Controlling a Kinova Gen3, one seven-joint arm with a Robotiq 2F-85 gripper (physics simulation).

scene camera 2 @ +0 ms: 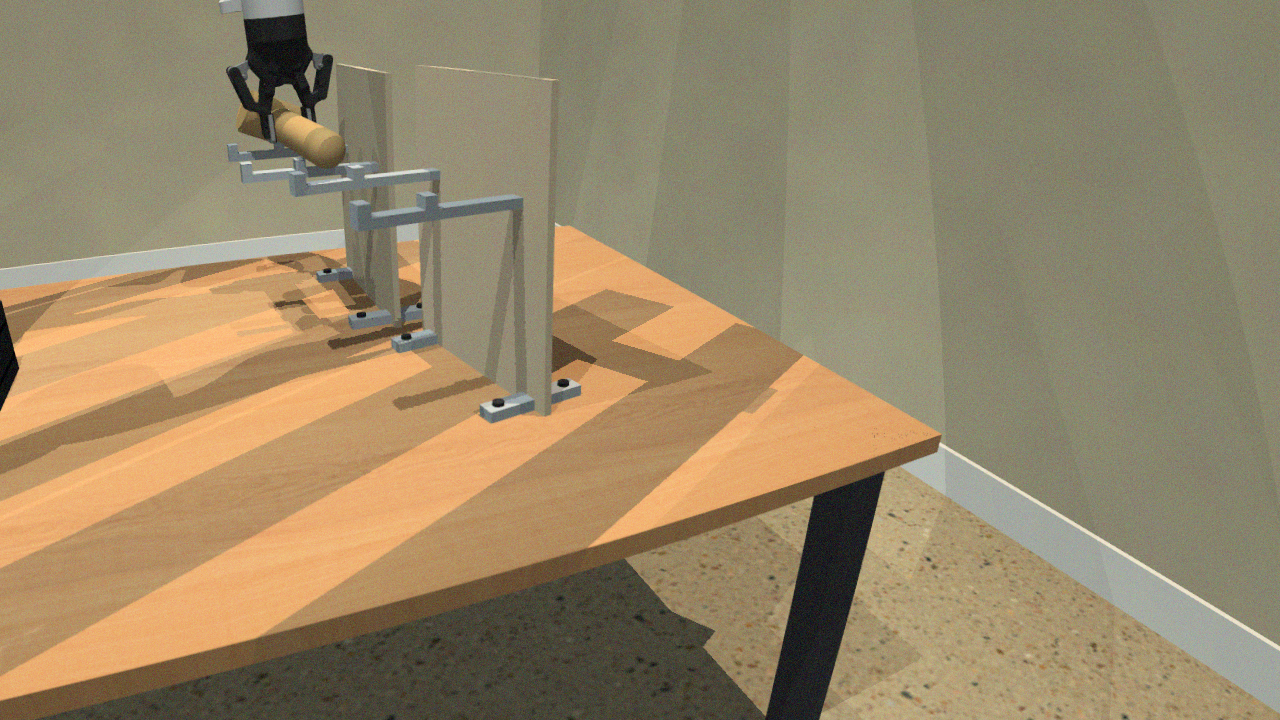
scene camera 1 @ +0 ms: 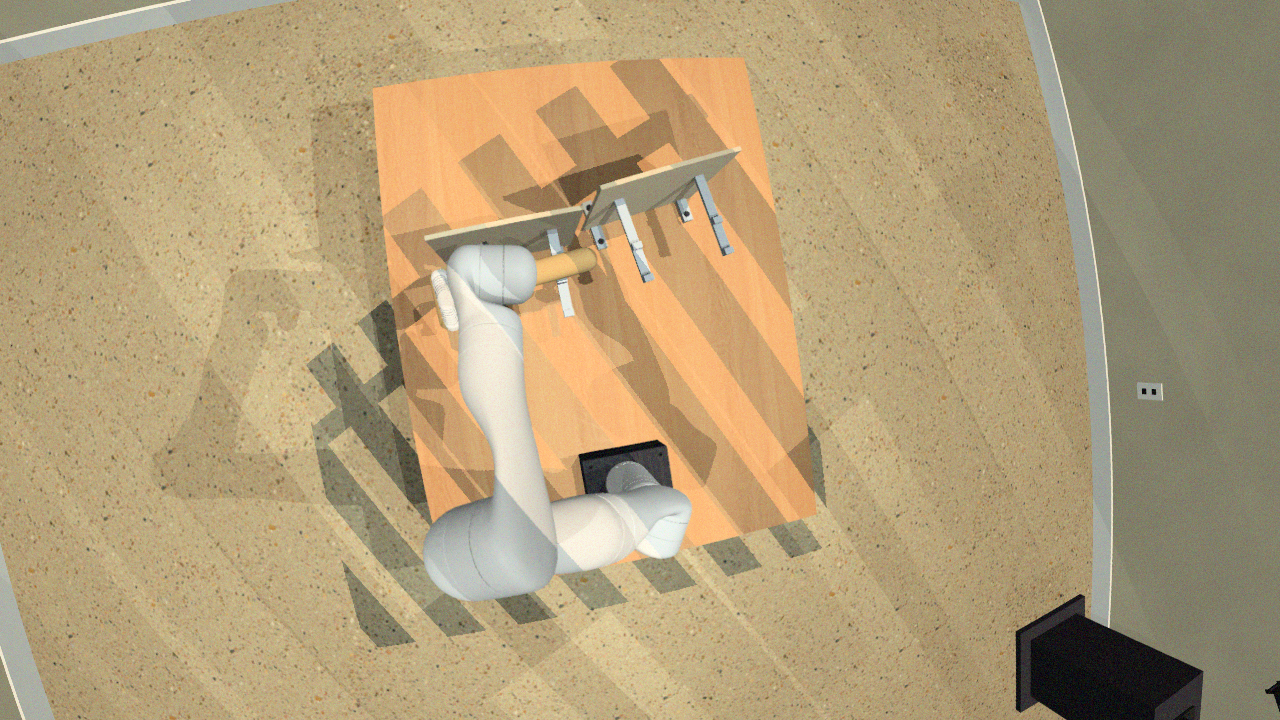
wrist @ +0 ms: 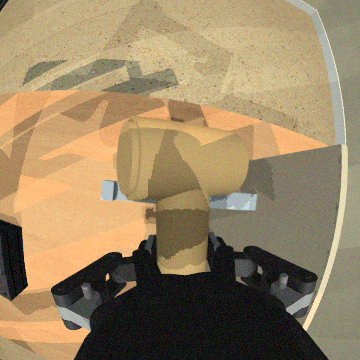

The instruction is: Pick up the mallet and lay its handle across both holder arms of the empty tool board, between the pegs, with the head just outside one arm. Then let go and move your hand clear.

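Where they show: gripper, fingertip midpoint: (wrist: 180,242); arm's base, link origin: (scene camera 1: 628,482).
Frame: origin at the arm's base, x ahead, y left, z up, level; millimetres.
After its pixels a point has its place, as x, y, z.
The tan wooden mallet (scene camera 1: 563,265) @[436, 51, 166] (scene camera 2: 310,139) @[425, 9, 155] (wrist: 182,162) @[417, 245, 185] lies about level, with my gripper (scene camera 2: 288,125) @[429, 177, 135] (wrist: 180,242) @[429, 177, 135] shut on its handle. The fingers are hidden under the arm in scene camera 1. The handle runs across above the holder arms of the left, farther tool board (scene camera 1: 523,231) @[512, 106, 143] (scene camera 2: 363,102) @[512, 110, 184] (wrist: 300,200) @[513, 227, 187]. One holder arm (scene camera 1: 565,300) @[380, 55, 115] crosses under the handle near its rounded end. The other holder arm (wrist: 234,201) @[486, 217, 116] shows below where head and handle meet, partly covered by the head. Whether the handle touches the arms I cannot tell.
A second tool board (scene camera 1: 666,188) @[559, -180, 91] (scene camera 2: 483,134) @[559, -176, 176], with two pegged arms (scene camera 1: 633,241) @[461, -87, 126] (scene camera 1: 714,214) @[487, -252, 126] and nothing on them, stands to the right, close past the handle's end. Both boards stand on the wooden table (scene camera 1: 733,447) @[-6, -265, -86] (scene camera 2: 358,537) @[357, -398, -86]. The black robot mount (scene camera 1: 595,465) @[52, 58, 0] is at the table's near side.
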